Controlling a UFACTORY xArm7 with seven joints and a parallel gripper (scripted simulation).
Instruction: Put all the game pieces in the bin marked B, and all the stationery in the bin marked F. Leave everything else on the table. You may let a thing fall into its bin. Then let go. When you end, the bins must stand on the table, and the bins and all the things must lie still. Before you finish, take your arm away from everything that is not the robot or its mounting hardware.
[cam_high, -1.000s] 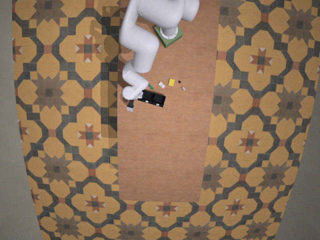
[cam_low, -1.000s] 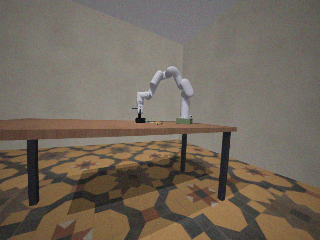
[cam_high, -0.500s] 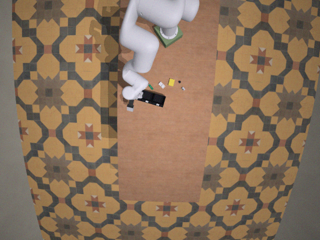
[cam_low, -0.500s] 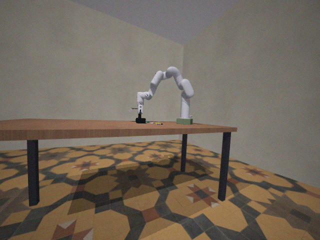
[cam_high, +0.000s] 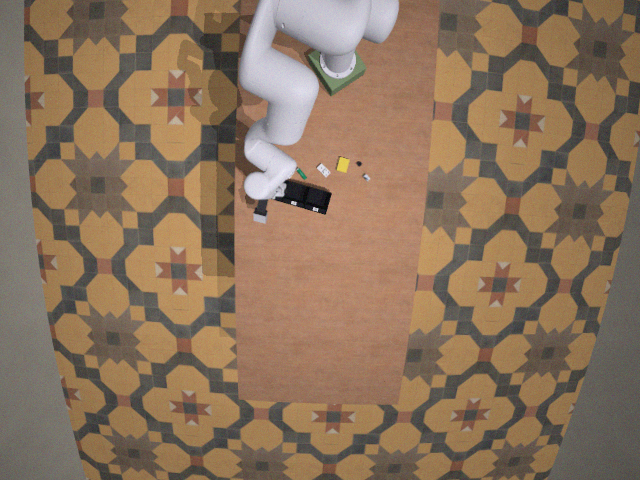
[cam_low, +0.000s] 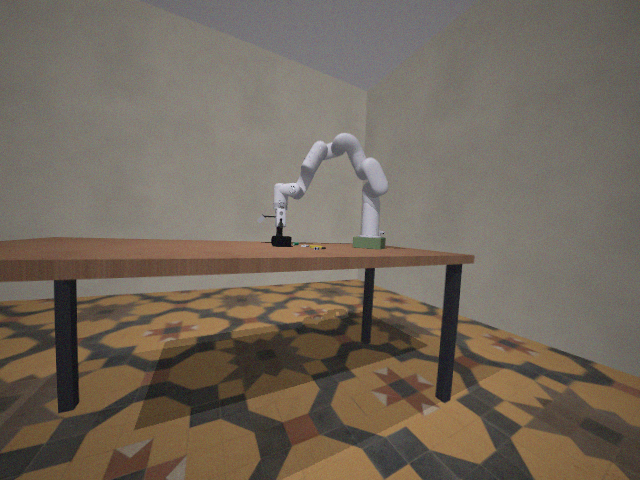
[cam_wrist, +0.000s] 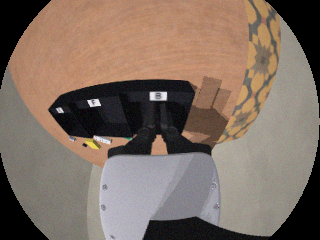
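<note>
The black triple bin lies 80 mm to the left of my hand, 20 mm below it and 20 mm ahead of it. Also, from my hand: yellow block: 250 mm to the left, 100 mm behind, 30 mm below; then white piece: 180 mm to the left, 80 mm behind, 30 mm below; then green piece: 100 mm to the left, 60 mm behind, 30 mm below.
</note>
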